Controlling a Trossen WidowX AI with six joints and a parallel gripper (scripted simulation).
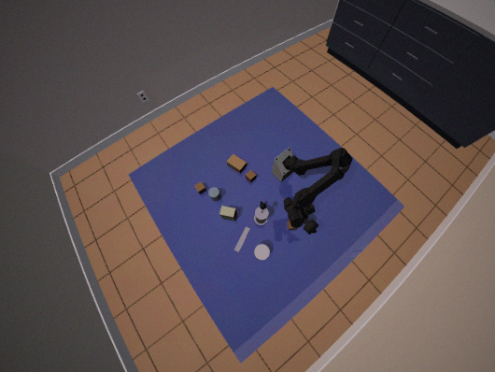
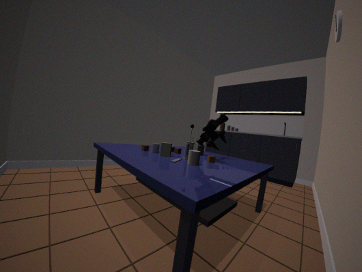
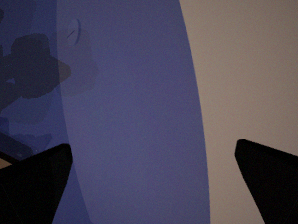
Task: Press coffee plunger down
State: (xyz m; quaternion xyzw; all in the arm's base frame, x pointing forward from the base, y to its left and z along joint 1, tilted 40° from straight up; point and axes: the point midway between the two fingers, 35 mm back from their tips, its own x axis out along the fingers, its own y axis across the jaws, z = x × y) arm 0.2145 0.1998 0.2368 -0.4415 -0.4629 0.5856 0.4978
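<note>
The coffee press is 24 cm to the right of my gripper tip, 11 cm ahead of it and 1 cm below it. From my gripper tip the other things lie so: pale blue cup: 53 cm to the right, 22 cm ahead, 10 cm below; flat grey strip: 28 cm ahead, 22 cm to the right, 14 cm below; white cylinder: 26 cm ahead, 9 cm to the right, 9 cm below.
</note>
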